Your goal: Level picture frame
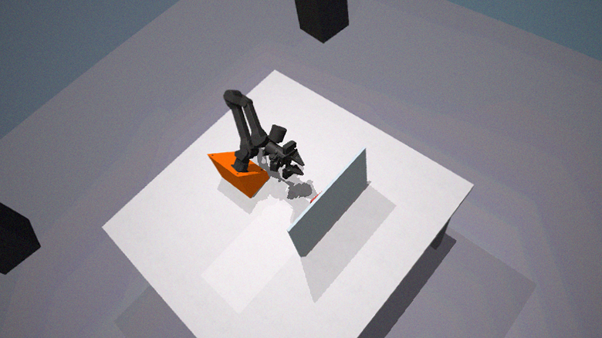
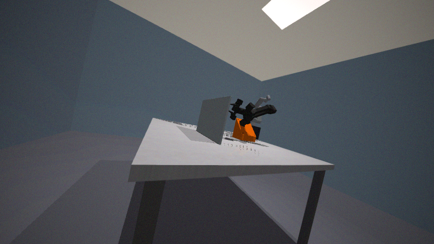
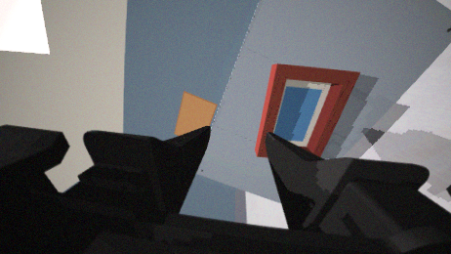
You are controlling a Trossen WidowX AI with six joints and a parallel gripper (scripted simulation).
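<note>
The picture frame is 13 cm ahead of my gripper tip and 11 cm below it. Round my gripper tip: wall panel: 14 cm ahead, 1 cm to the left, 12 cm below.
</note>
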